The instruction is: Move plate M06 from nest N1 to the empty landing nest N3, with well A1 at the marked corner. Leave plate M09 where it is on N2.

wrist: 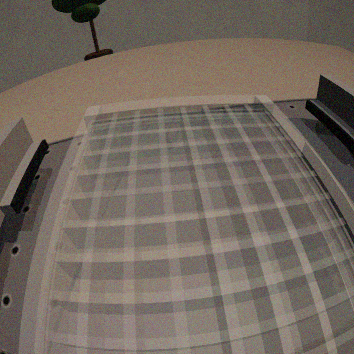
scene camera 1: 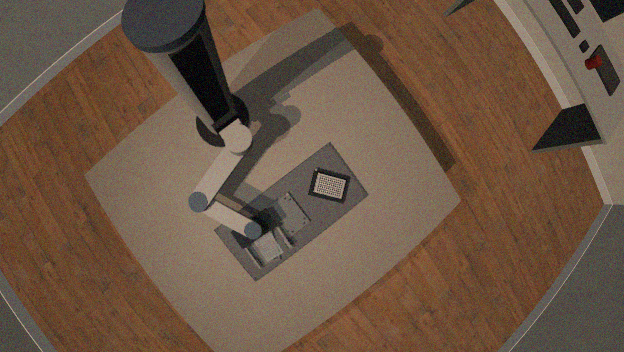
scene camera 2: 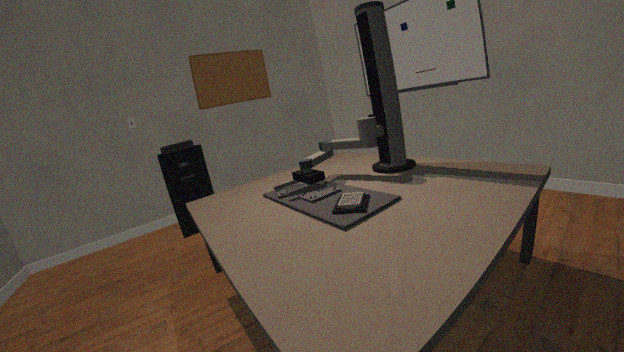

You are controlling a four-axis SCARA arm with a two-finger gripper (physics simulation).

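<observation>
A clear gridded plate [scene camera 1: 267, 248] [scene camera 2: 294, 189] [wrist: 175, 225] lies at the left end of the grey board; no label is readable, so I cannot tell its name for certain. My gripper [scene camera 1: 270, 247] [scene camera 2: 294, 191] [wrist: 179, 99] is open and empty. Its fingers stand wide, one on either side of this plate, with gaps between; their exact height is hard to tell. A bare light nest [scene camera 1: 294, 215] [scene camera 2: 322, 194] with small raised corner pieces is in the middle of the board. A white well plate [scene camera 1: 330, 185] [scene camera 2: 351, 199] sits in a black nest [scene camera 1: 327, 199] [scene camera 2: 366, 205] at the right end.
The grey board [scene camera 1: 325, 155] [scene camera 2: 345, 222] lies on the beige table [scene camera 1: 380, 240] [scene camera 2: 360, 280]. The arm's column [scene camera 1: 195, 75] [scene camera 2: 390, 90] stands behind it. The black nest is turned relative to the board. The wrist view also shows a potted plant [wrist: 93, 35] beyond the table.
</observation>
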